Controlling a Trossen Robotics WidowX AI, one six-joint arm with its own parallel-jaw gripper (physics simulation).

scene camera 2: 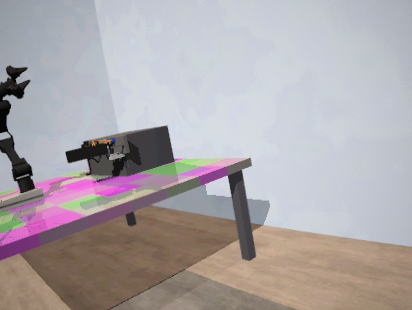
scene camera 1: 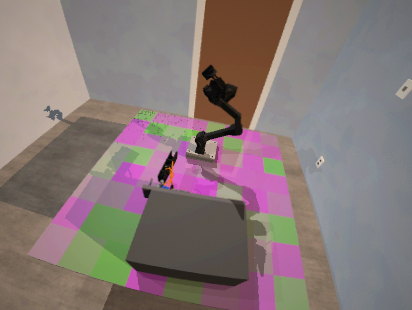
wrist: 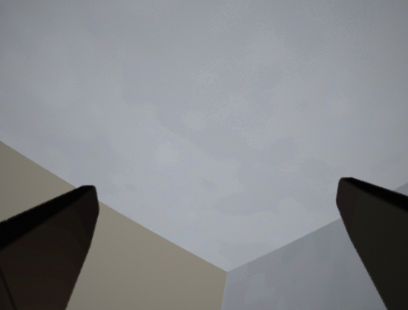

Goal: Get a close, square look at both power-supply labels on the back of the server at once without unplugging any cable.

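Where they show: gripper, fingertip midpoint: (scene camera 2: 28, 74) (scene camera 1: 219, 83) (wrist: 218, 194); arm's base, origin of the base link: (scene camera 2: 27, 190) (scene camera 1: 199, 150).
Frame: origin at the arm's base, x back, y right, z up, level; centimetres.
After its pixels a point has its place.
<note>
The dark grey server (scene camera 1: 192, 232) @[x -63.0, y -8.1, z 15.8 cm] (scene camera 2: 152, 150) @[x -65.1, y 13.5, z 4.5 cm] lies on the checkered table (scene camera 1: 282, 229) @[x -43.6, y -57.2, z -4.8 cm] (scene camera 2: 215, 176) @[x -62.5, y 63.9, z -7.3 cm]. Its back, with a long black bar (scene camera 1: 164, 171) @[x -35.6, y 13.0, z 14.3 cm] (scene camera 2: 82, 153) @[x -26.2, y 15.0, z 11.8 cm] sticking out, faces the arm's side. Orange cables (scene camera 1: 170, 175) @[x -36.2, y 9.6, z 12.9 cm] (scene camera 2: 104, 142) @[x -44.8, y 0.2, z 13.8 cm] and a bit of blue show beside the bar. The power-supply labels cannot be made out in the scene views and do not show in the wrist view. My gripper (scene camera 1: 221, 80) @[x -14.0, y -5.7, z 55.6 cm] (scene camera 2: 28, 75) @[x -14.0, y -5.7, z 55.6 cm] (wrist: 218, 194) @[x -14.0, y -5.7, z 55.6 cm] is open and empty, raised high above the table, well apart from the server. The wrist view shows walls and a ceiling corner between its fingers.
The arm's pale base plate (scene camera 1: 210, 154) @[x -1.0, y -7.9, z -0.4 cm] (scene camera 2: 35, 196) @[x -1.3, y 9.0, z -2.4 cm] stands on the table behind the server's back. The black bar juts from one side of that back toward the base. A brown door (scene camera 1: 245, 50) is behind the arm, and a wall outlet (scene camera 1: 320, 162) is at the right.
</note>
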